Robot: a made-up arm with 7 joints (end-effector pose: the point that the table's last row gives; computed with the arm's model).
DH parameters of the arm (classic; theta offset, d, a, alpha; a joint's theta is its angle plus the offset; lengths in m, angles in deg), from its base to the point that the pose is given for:
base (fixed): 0 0 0 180
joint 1: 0 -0.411 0 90
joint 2: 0 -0.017 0 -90
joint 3: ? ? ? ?
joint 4: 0 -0.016 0 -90
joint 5: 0 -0.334 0 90
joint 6: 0 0 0 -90
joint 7: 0 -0.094 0 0
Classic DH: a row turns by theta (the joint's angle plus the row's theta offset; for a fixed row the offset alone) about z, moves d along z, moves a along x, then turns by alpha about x.
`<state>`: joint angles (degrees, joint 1 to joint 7).
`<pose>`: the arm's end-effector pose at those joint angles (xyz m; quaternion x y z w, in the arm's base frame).
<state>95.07 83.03 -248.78 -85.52 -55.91 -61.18 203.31</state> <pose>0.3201 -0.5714 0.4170 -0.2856 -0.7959 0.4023 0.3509</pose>
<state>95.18 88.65 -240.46 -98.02 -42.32 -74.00 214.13</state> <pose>0.2818 -0.4673 0.3171 -0.1841 -0.8342 0.4721 0.2172</pose>
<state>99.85 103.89 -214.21 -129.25 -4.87 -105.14 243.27</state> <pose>0.0614 -0.2611 0.2083 0.0003 0.9578 -0.2355 0.1648</pose>
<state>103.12 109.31 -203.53 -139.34 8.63 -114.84 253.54</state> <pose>-0.0143 -0.2244 0.2104 0.0043 0.9650 -0.0480 0.2579</pose>
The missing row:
joint 3: 0 -0.554 0 90
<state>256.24 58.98 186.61 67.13 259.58 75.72 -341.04</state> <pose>-0.0525 0.4372 1.0578 0.8235 0.0540 -0.5453 0.1470</pose>
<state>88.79 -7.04 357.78 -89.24 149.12 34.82 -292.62</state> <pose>-0.0864 0.4679 0.8703 0.3364 0.3148 -0.2813 0.8418</pose>
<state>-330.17 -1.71 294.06 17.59 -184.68 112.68 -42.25</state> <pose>-0.0111 -0.0161 1.2753 -0.4448 0.5023 -0.0120 0.7414</pose>
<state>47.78 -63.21 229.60 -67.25 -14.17 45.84 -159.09</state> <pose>-0.6003 0.2469 0.9557 -0.5798 0.6461 -0.4389 0.2318</pose>
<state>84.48 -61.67 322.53 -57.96 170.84 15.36 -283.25</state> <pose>-0.3357 0.7736 0.5210 0.2720 0.4148 -0.0856 0.8640</pose>
